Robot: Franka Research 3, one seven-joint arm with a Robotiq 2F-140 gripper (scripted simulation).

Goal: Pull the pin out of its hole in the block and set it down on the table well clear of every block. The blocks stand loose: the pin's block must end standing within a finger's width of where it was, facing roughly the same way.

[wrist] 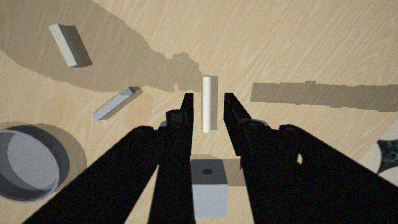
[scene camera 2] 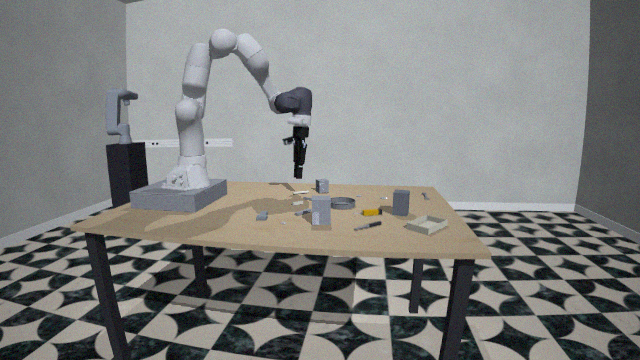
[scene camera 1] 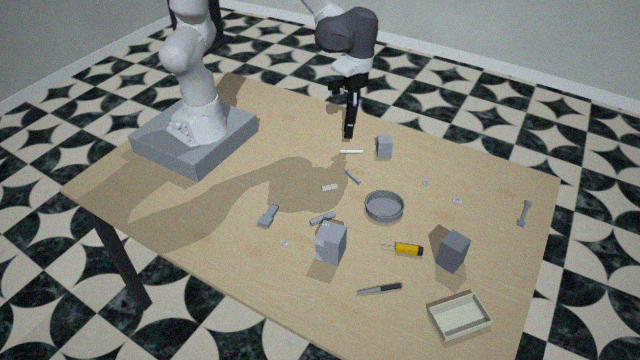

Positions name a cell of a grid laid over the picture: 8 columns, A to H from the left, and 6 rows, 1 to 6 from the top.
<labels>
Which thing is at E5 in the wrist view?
A small grey block.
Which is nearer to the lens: the shallow tray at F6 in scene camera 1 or the round grey dish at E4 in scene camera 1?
The shallow tray.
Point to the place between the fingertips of my gripper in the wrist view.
E3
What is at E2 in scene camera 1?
My gripper.
</labels>
